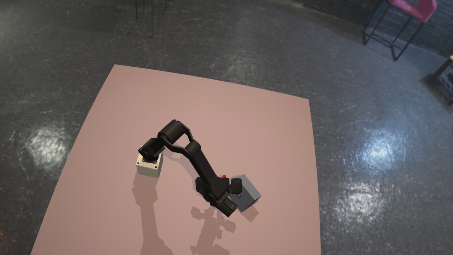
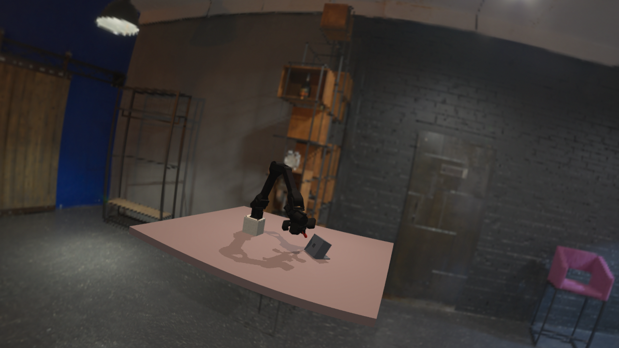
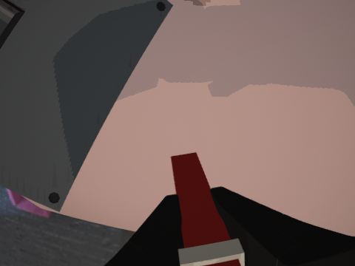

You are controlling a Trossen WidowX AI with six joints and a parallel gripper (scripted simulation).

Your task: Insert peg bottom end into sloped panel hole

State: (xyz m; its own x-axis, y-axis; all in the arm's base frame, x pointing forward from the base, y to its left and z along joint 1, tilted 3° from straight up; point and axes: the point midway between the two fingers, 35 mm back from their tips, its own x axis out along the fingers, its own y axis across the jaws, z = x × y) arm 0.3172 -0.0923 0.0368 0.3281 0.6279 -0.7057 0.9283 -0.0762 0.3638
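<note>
Right now the grey sloped panel is 100 mm ahead of my gripper tip, 40 mm to the right of it and 50 mm below it. Also, from my gripper tip: red square peg 10 mm behind, 10 mm to the right, 10 mm above.
</note>
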